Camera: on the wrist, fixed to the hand. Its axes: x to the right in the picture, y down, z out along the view.
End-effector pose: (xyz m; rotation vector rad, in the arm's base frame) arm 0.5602 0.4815 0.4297 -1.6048 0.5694 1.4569
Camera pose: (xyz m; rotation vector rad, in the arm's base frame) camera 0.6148 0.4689 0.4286 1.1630 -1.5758 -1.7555
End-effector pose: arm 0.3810 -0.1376 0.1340 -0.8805 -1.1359 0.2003
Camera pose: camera 0.4097 -0.1774 0.1612 -1.9006 0.0642 1.1097
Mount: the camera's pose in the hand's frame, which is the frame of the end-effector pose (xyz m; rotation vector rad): 0.0098 -0.0371 -0.0409 -0.3546 0.3242 1.5849
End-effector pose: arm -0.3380 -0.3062 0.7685 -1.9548 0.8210 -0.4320
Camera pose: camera -0.3417 -0.3265 0.8207 -0.9495 2.3858 0.4039
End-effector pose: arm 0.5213 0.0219 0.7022 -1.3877 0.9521 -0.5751
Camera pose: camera 0.4996 -0.0140 0.7394 -0.4453 2.0762 0.6249
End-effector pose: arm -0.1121 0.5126 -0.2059 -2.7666 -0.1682 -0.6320
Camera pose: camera -0.1265 0.5355 -0.1568 -2.0072 2.0398 -0.5629
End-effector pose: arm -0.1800 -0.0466 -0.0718 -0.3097 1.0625 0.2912
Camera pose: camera -0.1944 -0.0956 -0.0949 0.2631 1.3888 1.9036
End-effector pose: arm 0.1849 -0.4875 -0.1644 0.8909 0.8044 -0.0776
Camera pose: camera 0.1536 -0.4796 -0.2103 0.9882 0.1978 1.5720
